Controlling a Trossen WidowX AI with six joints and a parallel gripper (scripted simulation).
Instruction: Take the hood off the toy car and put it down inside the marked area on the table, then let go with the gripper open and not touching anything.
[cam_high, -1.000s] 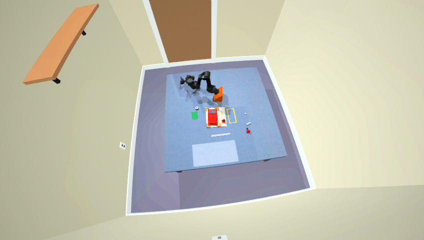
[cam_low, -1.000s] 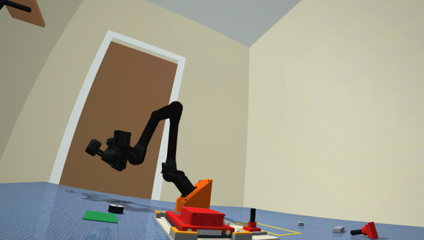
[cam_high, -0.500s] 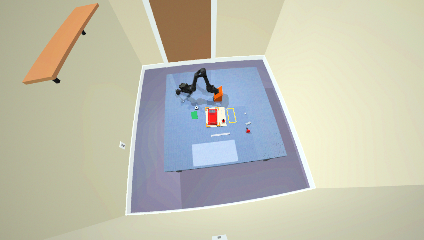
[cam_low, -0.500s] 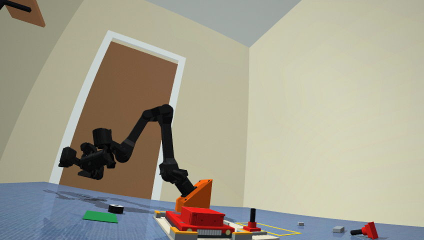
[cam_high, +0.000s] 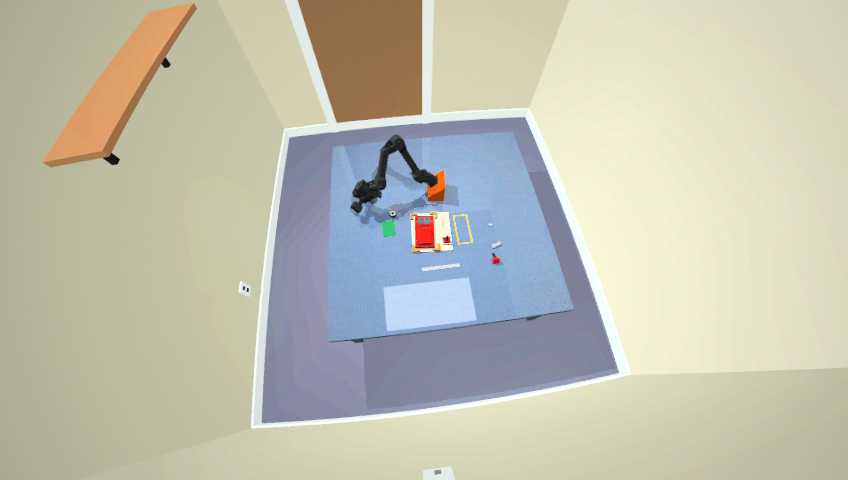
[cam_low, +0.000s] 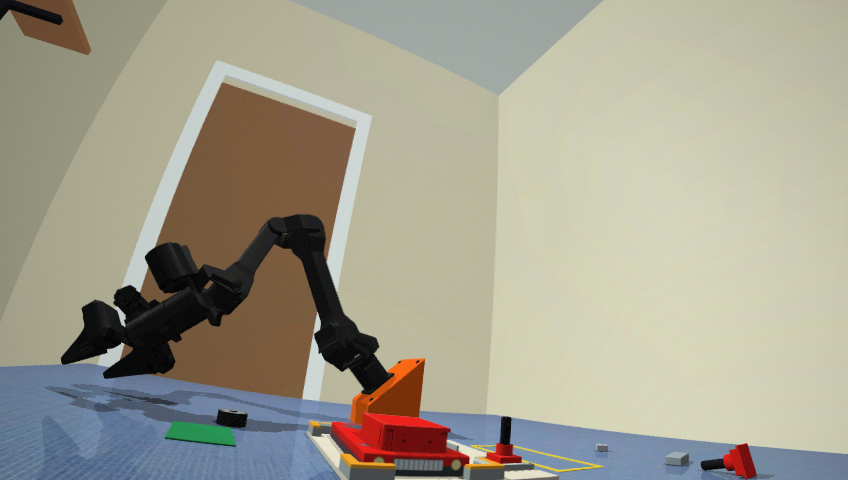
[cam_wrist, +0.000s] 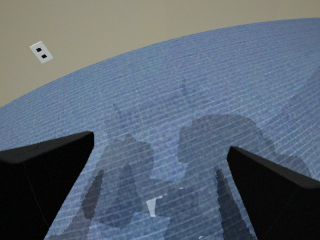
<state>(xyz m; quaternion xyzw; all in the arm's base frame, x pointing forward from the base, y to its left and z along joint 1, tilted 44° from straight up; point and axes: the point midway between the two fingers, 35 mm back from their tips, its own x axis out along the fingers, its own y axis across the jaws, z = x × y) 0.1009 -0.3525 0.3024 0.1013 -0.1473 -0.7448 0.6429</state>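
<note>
My gripper tip is 420 mm to the right of the red hood, 250 mm short of it and 10 mm below it. Round my gripper tip: black wheel 240 mm to the left, 80 mm ahead, 20 mm below; then green pad 210 mm to the left, 170 mm ahead, 30 mm below.
</note>
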